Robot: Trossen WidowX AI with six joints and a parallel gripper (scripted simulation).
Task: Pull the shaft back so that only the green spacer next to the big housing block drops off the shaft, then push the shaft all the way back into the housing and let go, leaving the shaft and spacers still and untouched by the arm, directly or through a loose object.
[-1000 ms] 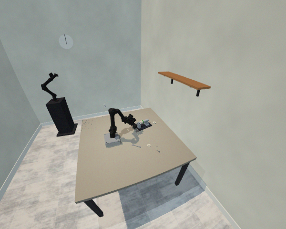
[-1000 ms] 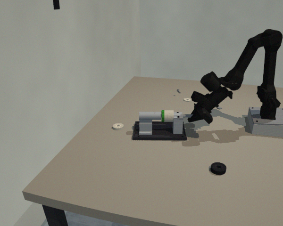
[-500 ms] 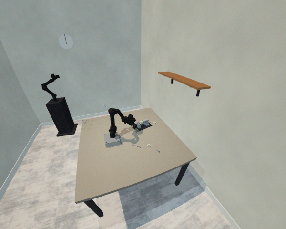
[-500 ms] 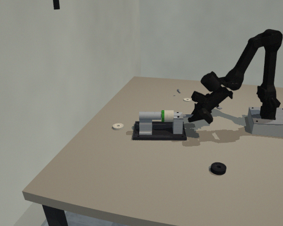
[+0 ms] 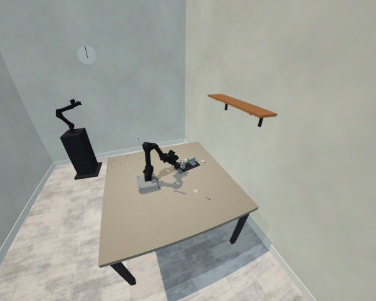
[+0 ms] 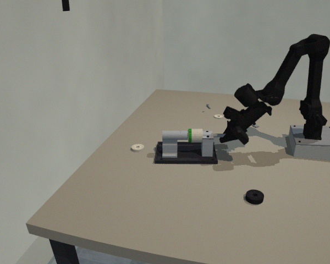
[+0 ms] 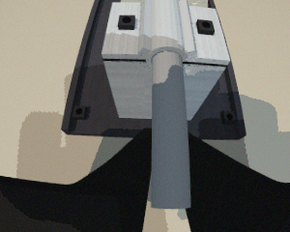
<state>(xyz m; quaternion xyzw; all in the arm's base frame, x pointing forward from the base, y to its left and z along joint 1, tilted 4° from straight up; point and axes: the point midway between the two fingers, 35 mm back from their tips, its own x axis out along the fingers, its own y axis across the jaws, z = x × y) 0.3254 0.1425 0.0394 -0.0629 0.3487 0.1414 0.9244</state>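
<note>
Right now my hand is 7 cm short of the grey shaft and 2 cm to the right of it. Also, from my hand: green spacer 13 cm ahead, 4 cm to the left; black ring 14 cm behind, 25 cm to the left, 7 cm below; wrench 5 cm behind, 33 cm to the right, 8 cm below.
</note>
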